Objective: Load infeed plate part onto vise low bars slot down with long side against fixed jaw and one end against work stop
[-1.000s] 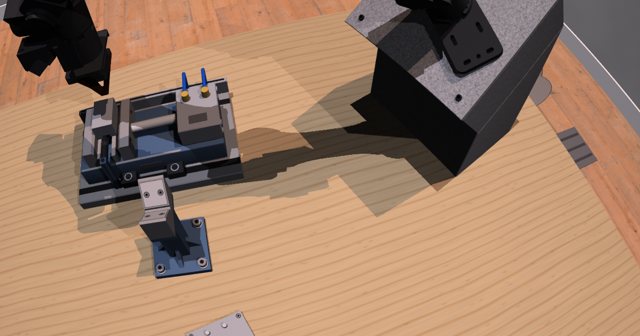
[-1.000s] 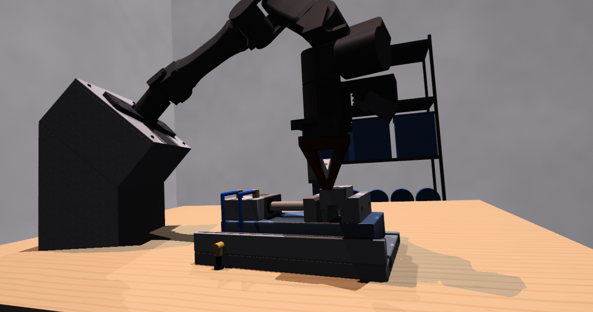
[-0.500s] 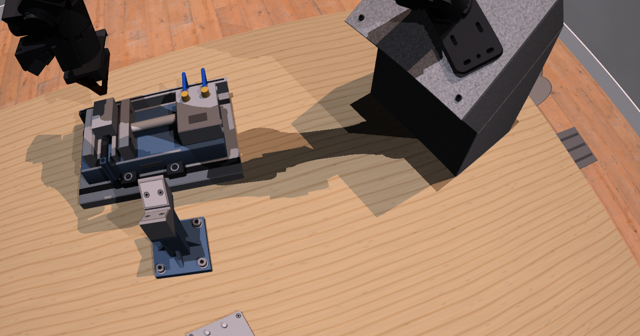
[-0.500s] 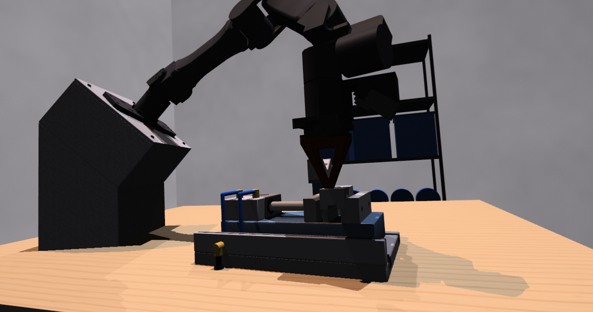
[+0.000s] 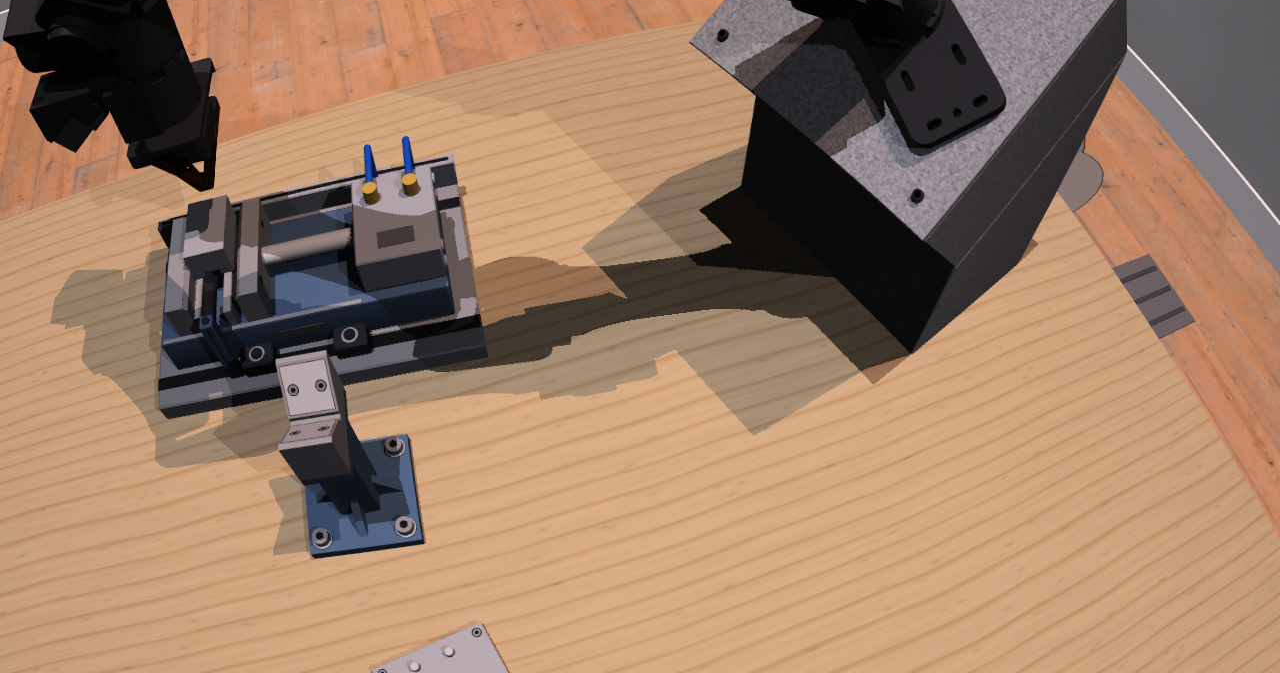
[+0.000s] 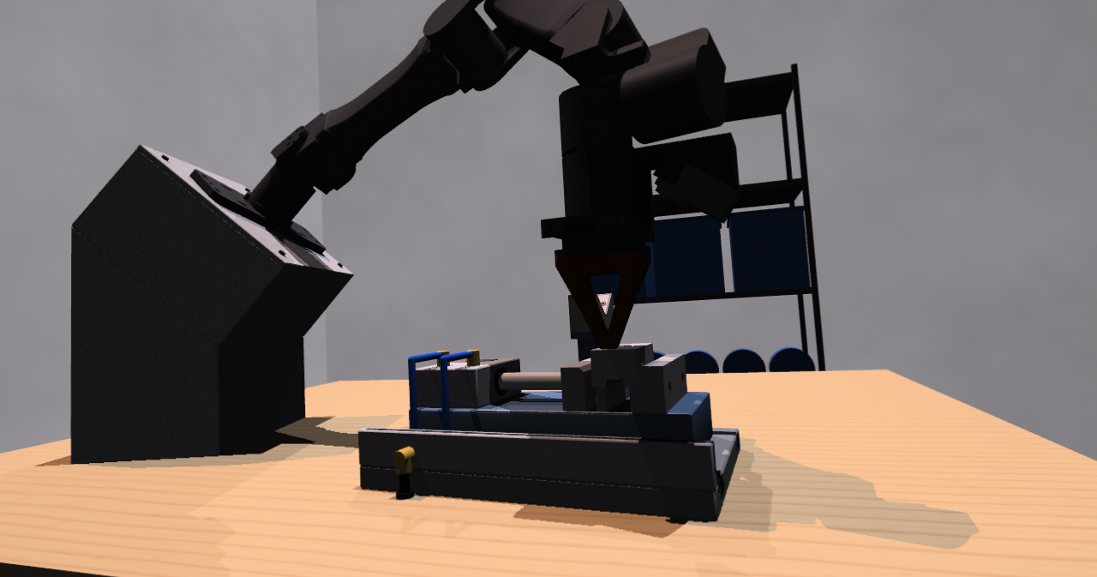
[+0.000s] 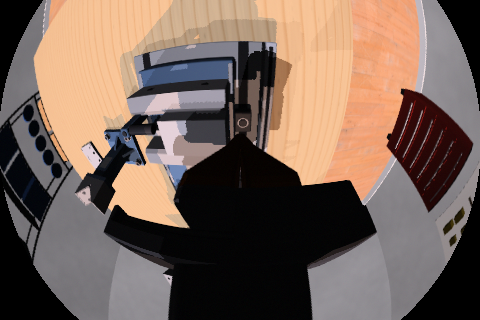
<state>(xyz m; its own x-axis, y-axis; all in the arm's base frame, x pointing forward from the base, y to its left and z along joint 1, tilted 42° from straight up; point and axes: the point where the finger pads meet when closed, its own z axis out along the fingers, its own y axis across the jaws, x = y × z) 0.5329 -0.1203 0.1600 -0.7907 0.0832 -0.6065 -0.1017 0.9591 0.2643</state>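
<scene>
Right now the grey part is 1 cm behind my hand, 4 cm to the left of it and 3 cm below it. The rest, counted from my hand: moving jaw: 4 cm behind, 6 cm to the left, 4 cm below; then work stop rod: 2 cm behind, 11 cm to the left, 3 cm below; then fixed jaw: 2 cm ahead, 7 cm to the left, 4 cm below.
</scene>
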